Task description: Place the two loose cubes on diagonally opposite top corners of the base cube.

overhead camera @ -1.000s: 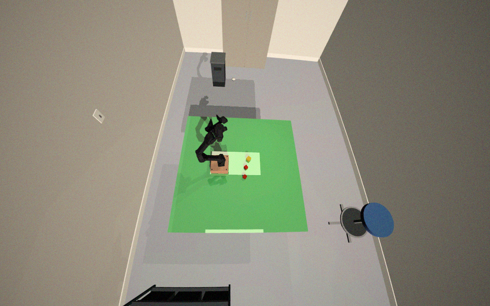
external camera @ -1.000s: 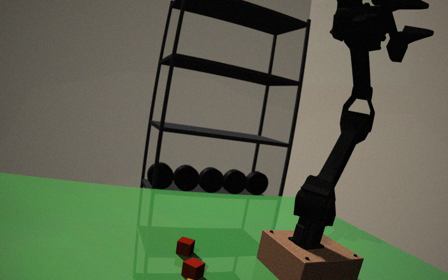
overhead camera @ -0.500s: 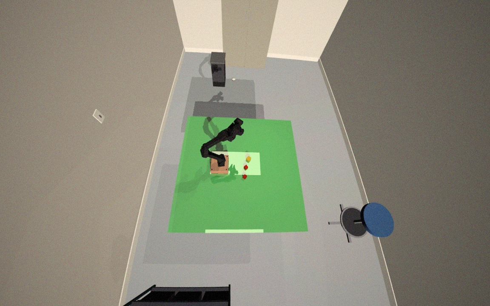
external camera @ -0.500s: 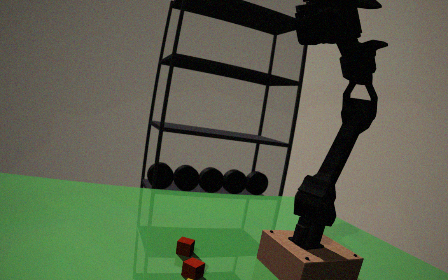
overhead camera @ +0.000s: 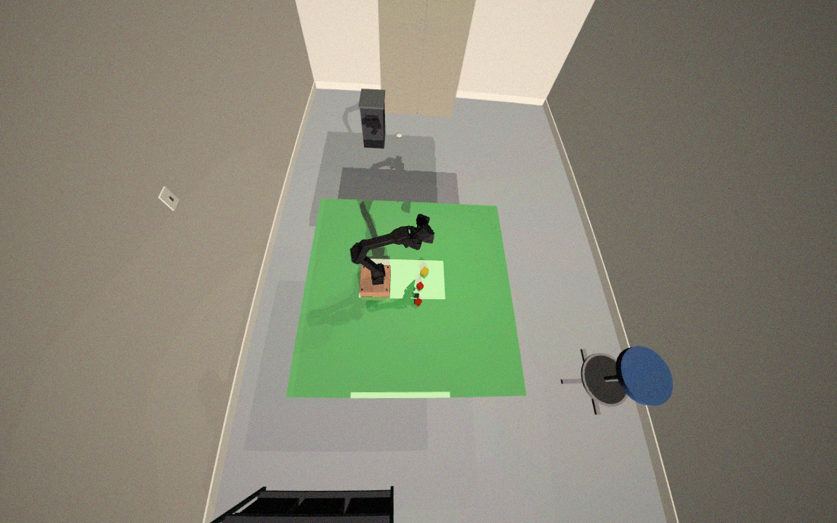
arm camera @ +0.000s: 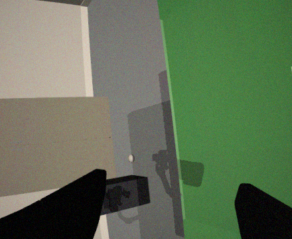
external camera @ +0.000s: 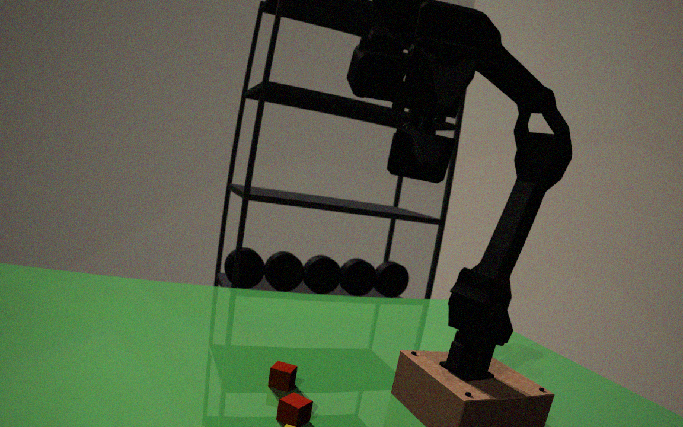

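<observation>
Now: the yellow cube 30 mm ahead of my gripper tip, 100 mm to the right of it and 360 mm below it.
</observation>
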